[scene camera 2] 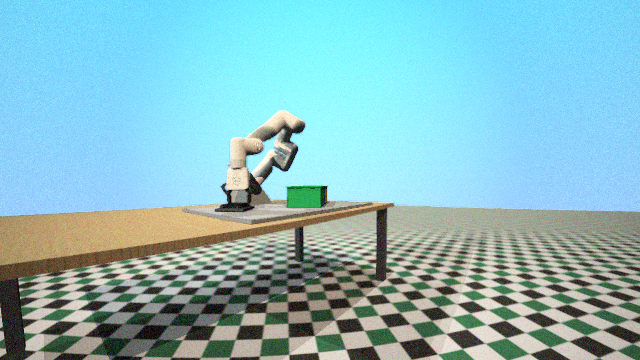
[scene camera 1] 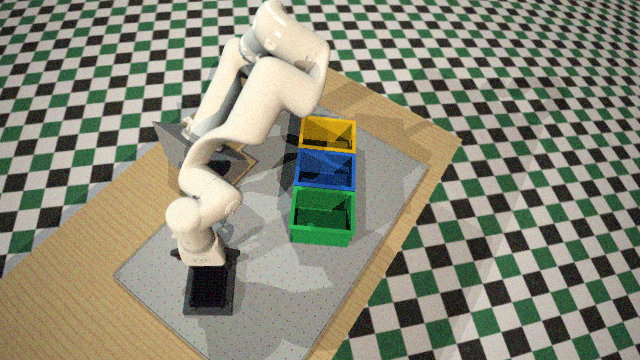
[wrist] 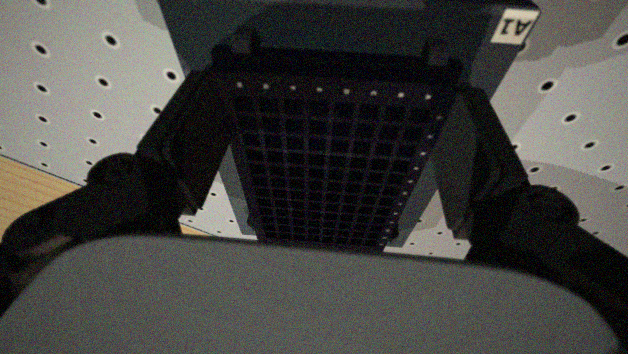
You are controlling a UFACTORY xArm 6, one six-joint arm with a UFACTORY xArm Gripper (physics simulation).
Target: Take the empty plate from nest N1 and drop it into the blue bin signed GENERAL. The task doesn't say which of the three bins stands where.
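Frame: origin at the arm's base, x right, y ahead, z up, level; centimetres.
Where they show: gripper, fingertip midpoint: (scene camera 2: pixel 239 203) (scene camera 1: pixel 211 264) (wrist: pixel 331 112).
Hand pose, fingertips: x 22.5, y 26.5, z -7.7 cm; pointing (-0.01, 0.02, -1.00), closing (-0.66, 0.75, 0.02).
Note:
Things, the pixels of their top centre, and the offset from my fingertips. "pt": a spot on its surface instead. Level surfaces: height alone.
- black gridded plate, middle of its top: (wrist: pixel 324 192) (scene camera 1: pixel 209 280) (scene camera 2: pixel 235 203) dx +3.4, dy +2.9, dz +0.4 cm
- blue bin, middle of its top: (scene camera 1: pixel 325 168) (scene camera 2: pixel 309 185) dx -39.1, dy +6.6, dz +7.7 cm
- yellow bin, surface spot: (scene camera 1: pixel 327 131) pt dx -54.3, dy -3.7, dz +2.5 cm
- perforated grey mat, its level: dz -2.2 cm
- wooden table, its level: dz -3.5 cm
The black gridded plate (scene camera 1: pixel 209 290) (wrist: pixel 325 200) lies level in its dark grey nest (scene camera 1: pixel 207 312) (scene camera 2: pixel 234 208) (wrist: pixel 325 30). A white label on the nest shows upside down in the wrist view; its letters are blurred. My gripper (scene camera 1: pixel 206 256) (scene camera 2: pixel 239 196) (wrist: pixel 331 112) points down over one end of the nest. Its fingers stand wide, one at each long side of the plate, against its edges. The blue bin (scene camera 1: pixel 322 162) stands between the other two bins, across the mat; its inside looks empty. The sign GENERAL cannot be read in these views.
The yellow bin (scene camera 1: pixel 327 131) and the green bin (scene camera 1: pixel 322 236) (scene camera 2: pixel 305 197) touch the blue bin on either side. A tilted grey panel (scene camera 1: pixel 172 143) stands near the arm's base, partly hidden by the arm. All stand on a perforated grey mat (scene camera 1: pixel 270 320) on the wooden table (scene camera 1: pixel 65 280) (scene camera 2: pixel 100 230).

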